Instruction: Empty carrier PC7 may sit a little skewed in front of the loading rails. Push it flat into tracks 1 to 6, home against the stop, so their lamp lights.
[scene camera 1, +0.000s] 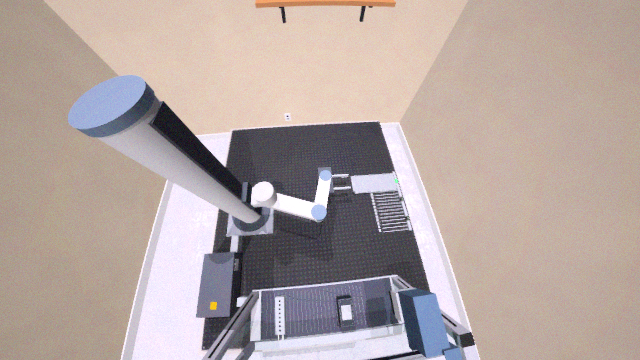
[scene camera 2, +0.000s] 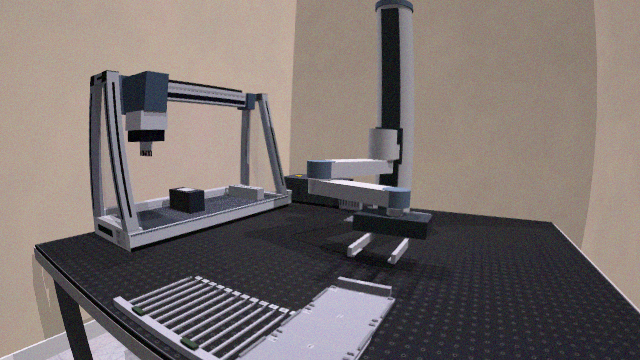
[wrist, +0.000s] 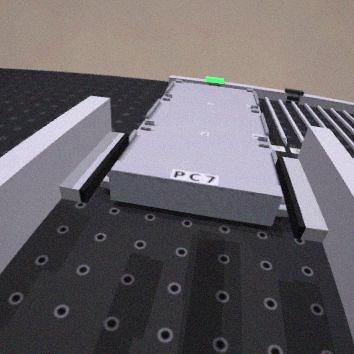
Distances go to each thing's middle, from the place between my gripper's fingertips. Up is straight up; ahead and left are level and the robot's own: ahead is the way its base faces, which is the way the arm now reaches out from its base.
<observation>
Now: the carrier PC7 (scene camera 1: 371, 183) 19 cm ahead of my hand and 6 cm below it. Also, from my hand: grey control box (scene camera 1: 218, 278) (78 cm behind, 53 cm to the right, 2 cm below).
</observation>
